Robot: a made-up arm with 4 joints. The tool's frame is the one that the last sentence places.
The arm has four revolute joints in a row. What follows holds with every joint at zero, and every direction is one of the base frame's. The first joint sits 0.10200 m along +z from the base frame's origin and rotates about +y. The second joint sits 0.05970 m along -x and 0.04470 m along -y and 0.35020 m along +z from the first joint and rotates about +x. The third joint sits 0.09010 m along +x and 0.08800 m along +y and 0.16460 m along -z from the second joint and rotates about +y. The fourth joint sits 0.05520 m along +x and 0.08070 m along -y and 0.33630 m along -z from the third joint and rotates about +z. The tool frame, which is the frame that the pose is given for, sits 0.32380 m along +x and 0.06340 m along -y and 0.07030 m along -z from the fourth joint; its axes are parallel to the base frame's.
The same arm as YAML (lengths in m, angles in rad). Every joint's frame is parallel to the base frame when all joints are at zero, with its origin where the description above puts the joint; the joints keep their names.
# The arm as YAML. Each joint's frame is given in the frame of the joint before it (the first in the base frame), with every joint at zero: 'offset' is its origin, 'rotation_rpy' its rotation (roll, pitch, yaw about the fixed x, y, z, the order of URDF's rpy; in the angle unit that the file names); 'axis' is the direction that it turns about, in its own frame. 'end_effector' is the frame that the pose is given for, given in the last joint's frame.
length_unit: m
angle_unit: rad
chain:
  - id: joint 1
    offset: [0.0, 0.0, 0.102]
    rotation_rpy: [0.0, 0.0, 0.0]
    axis: [0.0, 1.0, 0.0]
  - id: joint 2
    offset: [-0.0597, -0.0447, 0.3502]
    rotation_rpy: [0.0, 0.0, 0.0]
    axis: [1.0, 0.0, 0.0]
  - id: joint 3
    offset: [0.0901, 0.088, -0.1646]
    rotation_rpy: [0.0, 0.0, 0.0]
    axis: [0.0, 1.0, 0.0]
  - id: joint 4
    offset: [0.0552, -0.0807, -0.3363]
    rotation_rpy: [0.0, 0.0, 0.0]
    axis: [0.0, 0.0, 1.0]
end_effector:
  offset: [0.3238, -0.0634, -0.0703]
  rotation_rpy: [0.0, 0.0, 0.0]

